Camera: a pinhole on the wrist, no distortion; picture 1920 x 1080 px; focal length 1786.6 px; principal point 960.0 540.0 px. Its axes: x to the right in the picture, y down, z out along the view. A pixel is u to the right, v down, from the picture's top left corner.
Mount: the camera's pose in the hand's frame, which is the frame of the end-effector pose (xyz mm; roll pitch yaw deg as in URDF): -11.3 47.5 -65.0 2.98 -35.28 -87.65
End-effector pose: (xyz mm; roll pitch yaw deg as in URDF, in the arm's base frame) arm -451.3 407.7 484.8 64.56 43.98 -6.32
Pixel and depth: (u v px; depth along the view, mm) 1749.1 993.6 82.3
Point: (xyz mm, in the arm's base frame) -398.7 408.9 532.3
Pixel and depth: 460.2 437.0 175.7
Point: -341.6 431.8 647.3
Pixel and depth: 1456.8 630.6 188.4
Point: -361.8 338.5 605.4
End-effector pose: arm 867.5 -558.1 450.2 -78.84 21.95 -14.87
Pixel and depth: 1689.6 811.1 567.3
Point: 1016.9 -16.6 358.3
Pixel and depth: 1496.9 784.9 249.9
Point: 892.1 -351.8 360.5
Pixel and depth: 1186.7 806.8 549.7
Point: 937.8 -80.9 231.2
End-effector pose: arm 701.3 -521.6 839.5 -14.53 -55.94 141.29
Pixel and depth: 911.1 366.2 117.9
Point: 638.8 -626.0 812.3
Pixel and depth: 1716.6 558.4 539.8
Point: 824.6 -996.2 1058.2
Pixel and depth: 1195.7 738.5 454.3
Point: 656.9 -922.3 993.5
